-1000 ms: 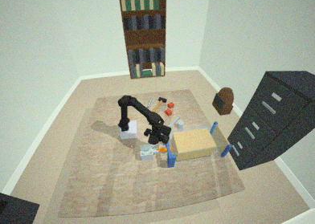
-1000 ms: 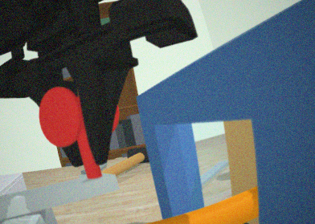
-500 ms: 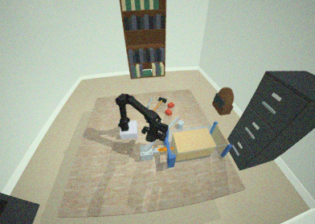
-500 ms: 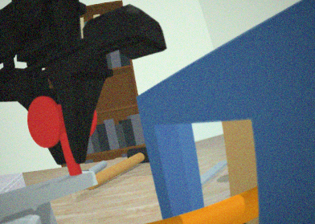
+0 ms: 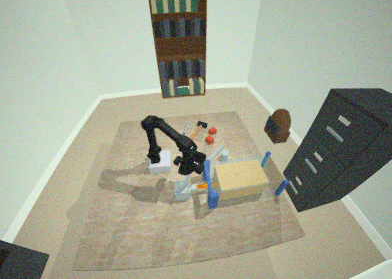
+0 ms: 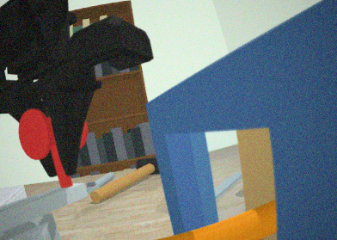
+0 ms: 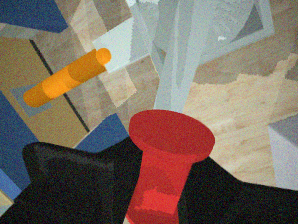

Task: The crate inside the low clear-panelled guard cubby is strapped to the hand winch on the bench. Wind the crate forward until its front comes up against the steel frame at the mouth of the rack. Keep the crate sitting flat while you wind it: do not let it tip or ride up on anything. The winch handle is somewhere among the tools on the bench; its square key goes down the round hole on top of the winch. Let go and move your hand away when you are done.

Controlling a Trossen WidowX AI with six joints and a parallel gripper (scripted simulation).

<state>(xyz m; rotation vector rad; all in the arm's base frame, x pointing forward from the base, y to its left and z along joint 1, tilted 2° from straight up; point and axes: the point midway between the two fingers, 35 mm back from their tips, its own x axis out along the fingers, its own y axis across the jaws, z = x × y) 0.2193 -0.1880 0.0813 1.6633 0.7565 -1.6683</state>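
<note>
Now: the winch handle 2 cm behind my gripper tip, 3 cm to the right of it and 1 cm below it. The rest, counted from my gripper tip: blue frame (10 cm ahead, 9 cm to the right, 1 cm below); then red grip (2 cm above); then grey winch (8 cm behind, 8 cm to the right, 8 cm below).
</note>
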